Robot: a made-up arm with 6 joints. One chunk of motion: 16 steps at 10 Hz.
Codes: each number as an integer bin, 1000 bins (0 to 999) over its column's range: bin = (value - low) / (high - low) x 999, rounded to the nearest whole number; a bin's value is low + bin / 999 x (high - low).
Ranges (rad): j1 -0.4..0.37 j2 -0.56..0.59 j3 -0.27..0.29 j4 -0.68..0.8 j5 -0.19..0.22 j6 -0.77..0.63
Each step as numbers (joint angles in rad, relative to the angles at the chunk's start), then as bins.
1 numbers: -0.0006 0.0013 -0.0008 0.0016 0.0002 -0.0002
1 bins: 518 488 480 460 463 549
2 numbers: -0.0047 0.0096 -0.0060 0.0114 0.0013 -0.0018
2 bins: 513 495 471 467 466 548
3 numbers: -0.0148 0.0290 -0.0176 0.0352 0.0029 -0.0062
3 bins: 500 512 450 483 470 545
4 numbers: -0.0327 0.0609 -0.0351 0.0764 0.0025 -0.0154
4 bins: 477 539 419 511 469 538
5 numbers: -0.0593 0.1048 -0.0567 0.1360 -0.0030 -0.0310
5 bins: 442 578 381 551 456 527
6 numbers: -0.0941 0.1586 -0.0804 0.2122 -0.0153 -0.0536
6 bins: 397 624 338 602 426 511
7 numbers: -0.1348 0.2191 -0.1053 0.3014 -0.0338 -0.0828
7 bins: 344 677 294 662 381 490
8 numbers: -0.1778 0.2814 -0.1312 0.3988 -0.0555 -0.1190
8 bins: 288 731 248 728 328 465
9 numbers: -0.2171 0.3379 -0.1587 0.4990 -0.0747 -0.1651
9 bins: 237 780 199 796 281 432
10 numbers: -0.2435 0.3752 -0.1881 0.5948 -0.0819 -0.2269
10 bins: 203 812 146 860 263 388
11 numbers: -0.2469 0.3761 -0.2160 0.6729 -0.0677 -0.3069
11 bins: 199 813 96 913 298 330
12 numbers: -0.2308 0.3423 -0.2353 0.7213 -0.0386 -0.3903
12 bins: 220 784 62 946 369 271
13 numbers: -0.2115 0.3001 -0.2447 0.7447 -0.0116 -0.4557
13 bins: 245 747 45 962 435 224
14 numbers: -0.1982 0.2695 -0.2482 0.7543 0.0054 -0.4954
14 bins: 262 721 39 968 476 196
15 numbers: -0.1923 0.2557 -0.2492 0.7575 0.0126 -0.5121
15 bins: 269 709 37 970 494 184
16 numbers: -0.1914 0.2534 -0.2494 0.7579 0.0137 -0.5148
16 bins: 271 707 37 971 496 182
